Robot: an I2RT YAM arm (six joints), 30 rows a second.
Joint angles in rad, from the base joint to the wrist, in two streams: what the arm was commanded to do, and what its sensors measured. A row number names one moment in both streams.
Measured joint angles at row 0:
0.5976 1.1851 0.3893 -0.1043 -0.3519 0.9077
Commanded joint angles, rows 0 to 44:
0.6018 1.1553 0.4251 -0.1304 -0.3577 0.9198
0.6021 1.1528 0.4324 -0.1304 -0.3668 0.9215
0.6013 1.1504 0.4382 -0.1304 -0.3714 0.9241
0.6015 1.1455 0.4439 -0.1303 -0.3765 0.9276
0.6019 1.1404 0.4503 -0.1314 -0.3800 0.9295
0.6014 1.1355 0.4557 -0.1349 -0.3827 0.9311
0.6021 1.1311 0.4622 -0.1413 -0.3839 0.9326
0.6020 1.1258 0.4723 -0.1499 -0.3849 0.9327
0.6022 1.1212 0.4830 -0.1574 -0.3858 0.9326
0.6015 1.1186 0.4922 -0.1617 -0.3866 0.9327
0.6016 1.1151 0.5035 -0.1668 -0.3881 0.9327
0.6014 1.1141 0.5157 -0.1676 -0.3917 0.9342
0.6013 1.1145 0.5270 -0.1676 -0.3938 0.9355
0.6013 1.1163 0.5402 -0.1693 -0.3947 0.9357
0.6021 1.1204 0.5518 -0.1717 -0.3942 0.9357
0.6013 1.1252 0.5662 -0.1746 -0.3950 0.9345
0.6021 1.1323 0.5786 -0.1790 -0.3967 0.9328
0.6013 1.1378 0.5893 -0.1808 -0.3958 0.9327
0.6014 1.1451 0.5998 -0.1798 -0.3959 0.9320
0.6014 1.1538 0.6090 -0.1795 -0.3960 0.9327
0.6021 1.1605 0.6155 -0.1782 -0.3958 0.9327
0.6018 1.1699 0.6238 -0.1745 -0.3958 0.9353
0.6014 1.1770 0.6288 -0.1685 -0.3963 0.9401
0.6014 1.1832 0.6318 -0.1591 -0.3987 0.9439
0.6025 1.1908 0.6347 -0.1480 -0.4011 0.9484
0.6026 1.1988 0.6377 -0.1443 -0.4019 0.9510
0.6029 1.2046 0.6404 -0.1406 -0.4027 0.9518
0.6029 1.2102 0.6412 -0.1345 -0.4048 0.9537
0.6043 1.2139 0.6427 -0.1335 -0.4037 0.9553
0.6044 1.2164 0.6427 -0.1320 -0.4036 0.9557
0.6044 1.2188 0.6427 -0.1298 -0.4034 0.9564
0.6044 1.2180 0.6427 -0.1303 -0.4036 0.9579
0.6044 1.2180 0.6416 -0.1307 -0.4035 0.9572
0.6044 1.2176 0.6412 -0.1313 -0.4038 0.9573
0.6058 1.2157 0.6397 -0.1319 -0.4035 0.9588
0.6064 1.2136 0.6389 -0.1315 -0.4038 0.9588
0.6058 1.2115 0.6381 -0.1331 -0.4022 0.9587
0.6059 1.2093 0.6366 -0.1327 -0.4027 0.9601
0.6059 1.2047 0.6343 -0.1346 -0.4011 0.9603
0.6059 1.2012 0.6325 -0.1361 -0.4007 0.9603
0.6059 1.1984 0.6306 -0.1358 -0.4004 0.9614
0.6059 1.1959 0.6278 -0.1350 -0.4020 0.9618
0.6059 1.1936 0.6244 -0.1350 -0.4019 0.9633
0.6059 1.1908 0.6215 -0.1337 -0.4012 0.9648
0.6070 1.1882 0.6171 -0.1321 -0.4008 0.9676
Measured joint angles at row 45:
0.6010 1.2114 0.6178 -0.1417 -0.3969 0.9516
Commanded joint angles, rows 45 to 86:
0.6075 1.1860 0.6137 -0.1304 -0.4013 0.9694
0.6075 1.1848 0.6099 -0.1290 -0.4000 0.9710
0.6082 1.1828 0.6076 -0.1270 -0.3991 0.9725
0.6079 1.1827 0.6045 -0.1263 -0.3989 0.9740
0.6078 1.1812 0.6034 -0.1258 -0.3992 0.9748
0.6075 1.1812 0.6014 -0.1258 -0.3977 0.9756
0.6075 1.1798 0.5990 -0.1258 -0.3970 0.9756
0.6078 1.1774 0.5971 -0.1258 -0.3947 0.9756
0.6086 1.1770 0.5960 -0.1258 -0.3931 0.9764
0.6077 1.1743 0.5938 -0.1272 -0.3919 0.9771
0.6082 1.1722 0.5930 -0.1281 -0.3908 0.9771
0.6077 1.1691 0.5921 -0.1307 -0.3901 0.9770
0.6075 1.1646 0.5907 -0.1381 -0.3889 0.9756
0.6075 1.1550 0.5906 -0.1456 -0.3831 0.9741
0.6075 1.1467 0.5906 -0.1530 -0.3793 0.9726
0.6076 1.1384 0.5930 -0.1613 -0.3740 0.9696
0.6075 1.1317 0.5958 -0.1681 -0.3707 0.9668
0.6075 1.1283 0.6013 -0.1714 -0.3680 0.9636
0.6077 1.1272 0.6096 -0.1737 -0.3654 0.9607
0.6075 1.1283 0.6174 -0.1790 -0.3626 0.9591
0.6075 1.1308 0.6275 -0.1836 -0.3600 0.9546
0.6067 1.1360 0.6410 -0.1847 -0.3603 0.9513
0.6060 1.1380 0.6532 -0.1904 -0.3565 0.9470
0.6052 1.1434 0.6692 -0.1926 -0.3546 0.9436
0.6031 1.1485 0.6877 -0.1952 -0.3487 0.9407
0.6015 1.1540 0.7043 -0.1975 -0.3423 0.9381
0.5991 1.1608 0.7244 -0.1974 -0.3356 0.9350
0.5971 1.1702 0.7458 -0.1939 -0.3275 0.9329
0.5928 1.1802 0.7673 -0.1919 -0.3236 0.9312
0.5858 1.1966 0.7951 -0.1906 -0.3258 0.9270
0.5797 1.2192 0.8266 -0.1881 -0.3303 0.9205
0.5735 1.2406 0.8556 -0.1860 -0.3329 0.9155
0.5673 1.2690 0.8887 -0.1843 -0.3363 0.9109
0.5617 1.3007 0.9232 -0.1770 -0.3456 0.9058
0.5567 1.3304 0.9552 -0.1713 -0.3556 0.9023
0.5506 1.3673 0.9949 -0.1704 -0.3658 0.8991
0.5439 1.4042 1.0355 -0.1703 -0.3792 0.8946
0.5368 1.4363 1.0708 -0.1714 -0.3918 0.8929
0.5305 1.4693 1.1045 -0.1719 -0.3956 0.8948
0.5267 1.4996 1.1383 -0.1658 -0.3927 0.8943
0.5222 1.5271 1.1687 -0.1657 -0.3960 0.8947
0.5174 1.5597 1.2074 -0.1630 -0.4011 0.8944
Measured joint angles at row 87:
0.5285 1.5146 1.1339 -0.1787 -0.3763 0.9066
